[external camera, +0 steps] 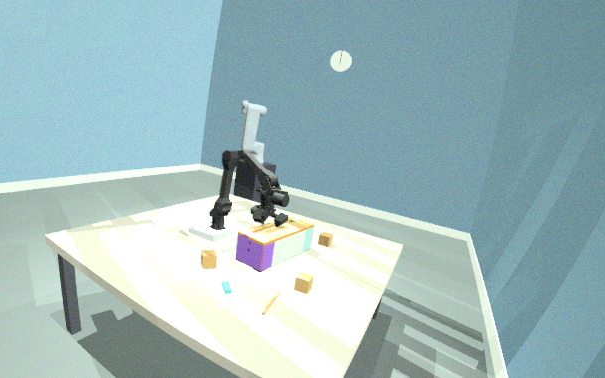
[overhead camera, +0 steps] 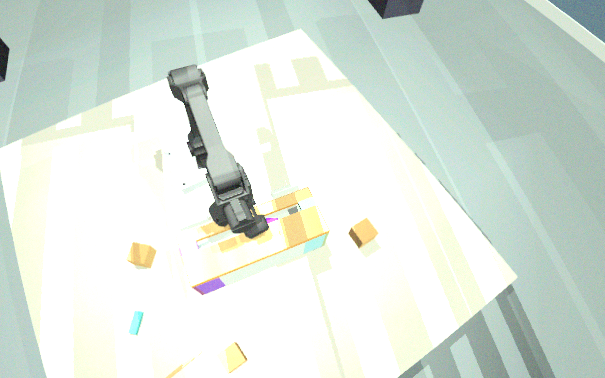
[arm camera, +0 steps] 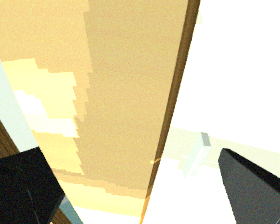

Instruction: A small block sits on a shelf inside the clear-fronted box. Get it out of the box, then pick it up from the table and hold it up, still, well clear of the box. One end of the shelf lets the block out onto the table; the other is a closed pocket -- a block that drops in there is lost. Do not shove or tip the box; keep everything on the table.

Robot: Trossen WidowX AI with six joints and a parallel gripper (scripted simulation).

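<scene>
My gripper tip is 40 mm short of the box, 30 mm to the left of it and 30 mm above it. Round my gripper tip: purple block (50 mm ahead, 30 mm to the left); then thin stick (330 mm ahead, 340 mm to the right, 90 mm below).
</scene>
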